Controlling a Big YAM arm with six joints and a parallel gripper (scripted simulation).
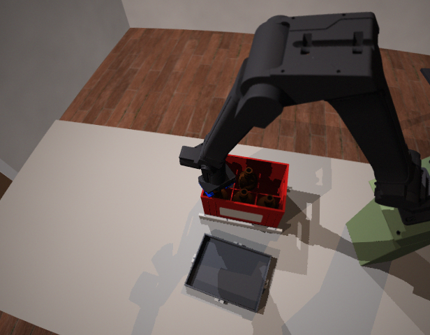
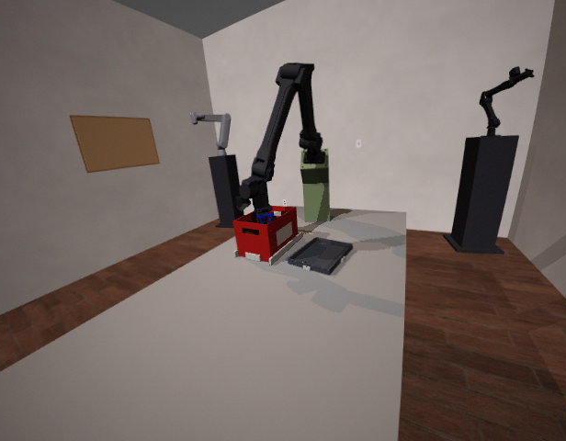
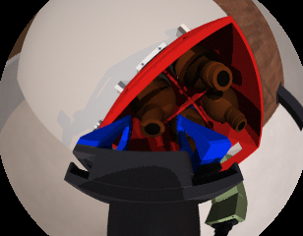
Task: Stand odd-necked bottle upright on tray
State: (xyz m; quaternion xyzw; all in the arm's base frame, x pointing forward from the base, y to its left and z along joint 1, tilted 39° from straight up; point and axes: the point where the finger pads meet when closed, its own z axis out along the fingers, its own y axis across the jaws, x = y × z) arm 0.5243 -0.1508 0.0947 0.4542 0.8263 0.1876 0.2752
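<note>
Now: hand 6 cm above the brown bottle. Round my hand: dark grey tray (4 cm behind, 24 cm to the left, 14 cm below); then crate (10 cm behind, 3 cm to the right, 7 cm below).
</note>
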